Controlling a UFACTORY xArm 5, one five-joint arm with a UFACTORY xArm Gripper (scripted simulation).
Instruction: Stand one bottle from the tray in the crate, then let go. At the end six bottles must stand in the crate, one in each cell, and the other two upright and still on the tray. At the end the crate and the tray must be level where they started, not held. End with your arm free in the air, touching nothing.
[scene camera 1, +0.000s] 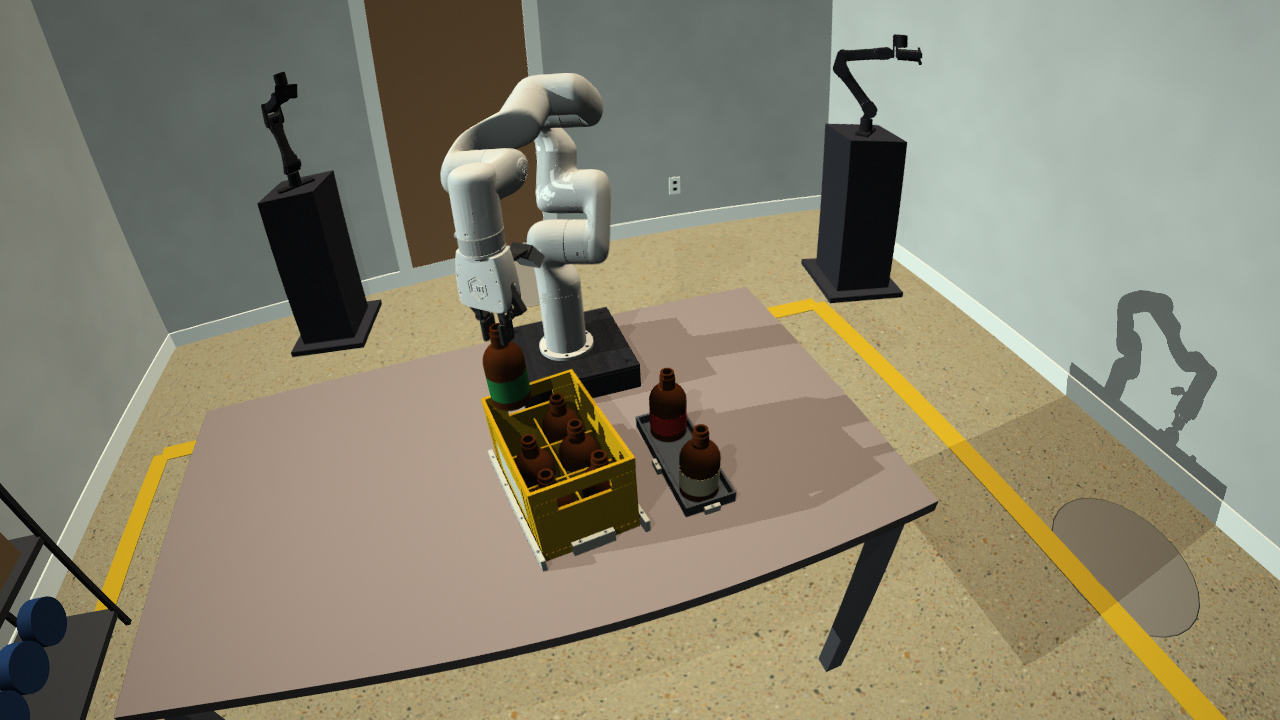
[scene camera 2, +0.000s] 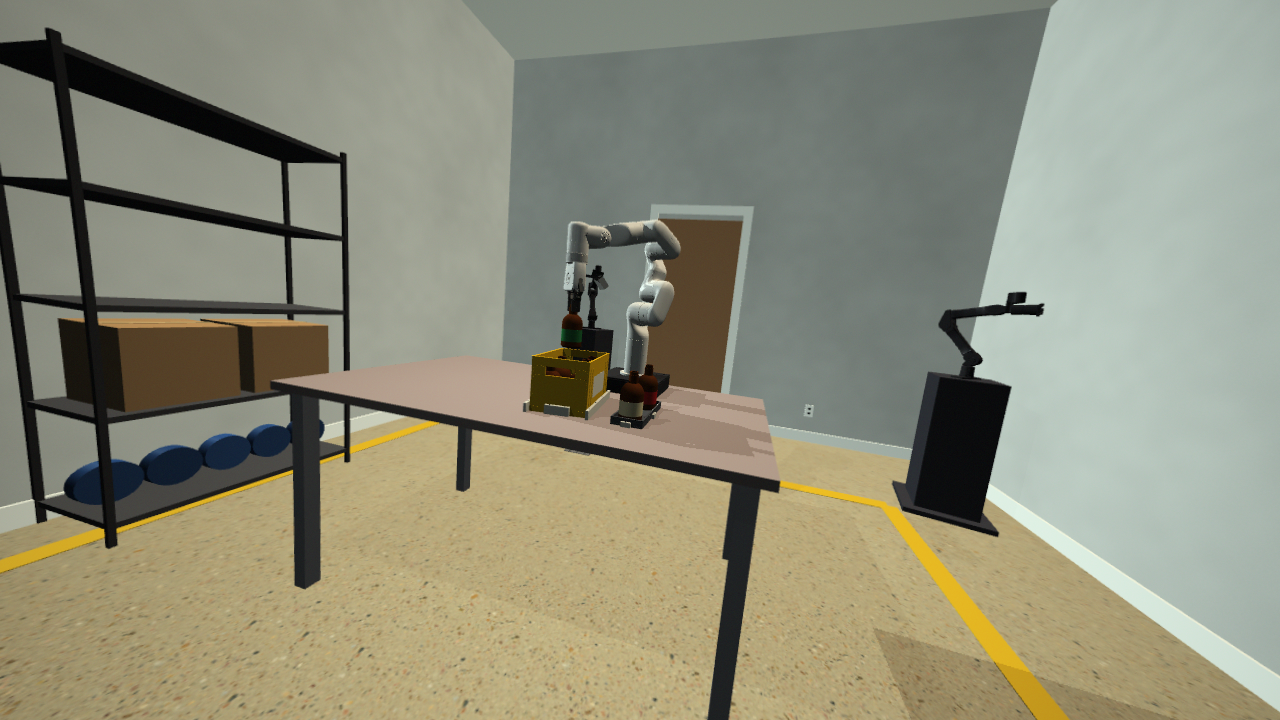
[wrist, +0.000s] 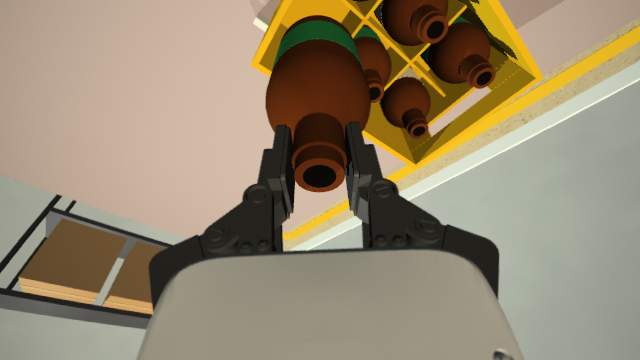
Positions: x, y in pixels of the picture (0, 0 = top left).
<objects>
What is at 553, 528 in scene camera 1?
A crate.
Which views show my gripper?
Scene camera 1, scene camera 2 and the wrist view: all of them.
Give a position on a crate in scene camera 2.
590, 382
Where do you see my gripper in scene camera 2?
At 573, 311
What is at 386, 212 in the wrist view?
My gripper.
</objects>
